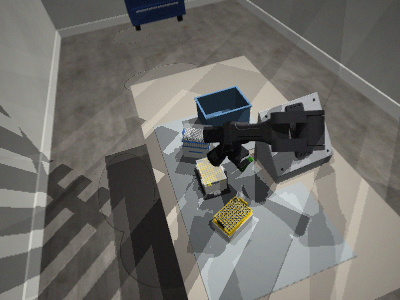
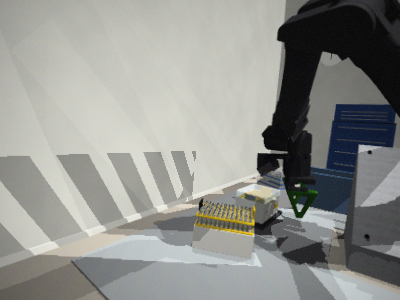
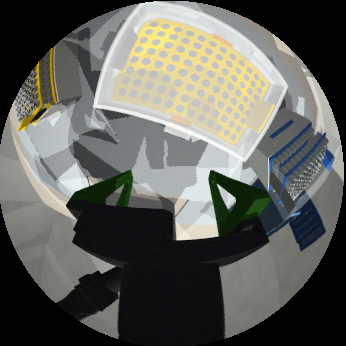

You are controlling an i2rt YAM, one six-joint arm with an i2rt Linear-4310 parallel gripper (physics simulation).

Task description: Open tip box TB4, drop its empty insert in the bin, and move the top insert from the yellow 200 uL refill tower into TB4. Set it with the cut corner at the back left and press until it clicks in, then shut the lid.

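The tip box [image 1: 211, 176] [image 2: 260, 204] [image 3: 182, 85] is white with a clear lid, which looks shut, over a perforated yellow insert. It stands on a dark base between the two towers; no TB4 label is readable. The yellow refill tower [image 1: 233, 216] [image 2: 225, 220] [image 3: 45, 82] carries a top insert full of tips. The blue bin [image 1: 215, 119] [image 2: 327, 195] stands at the back. My gripper [image 1: 245, 166] [image 2: 300, 214] [image 3: 170, 174] is open and empty, with green fingers. It hangs beside the tip box, on the robot-base side, apart from it.
A blue-trimmed tip tower [image 1: 196, 148] [image 2: 272, 180] [image 3: 290, 152] stands behind the tip box, beside the bin. The robot's grey base [image 1: 295, 165] [image 2: 372, 200] is at the right. A grey-blue mat [image 1: 245, 270] lies under the boxes. A blue cabinet [image 1: 157, 13] [image 2: 362, 145] stands beyond the table.
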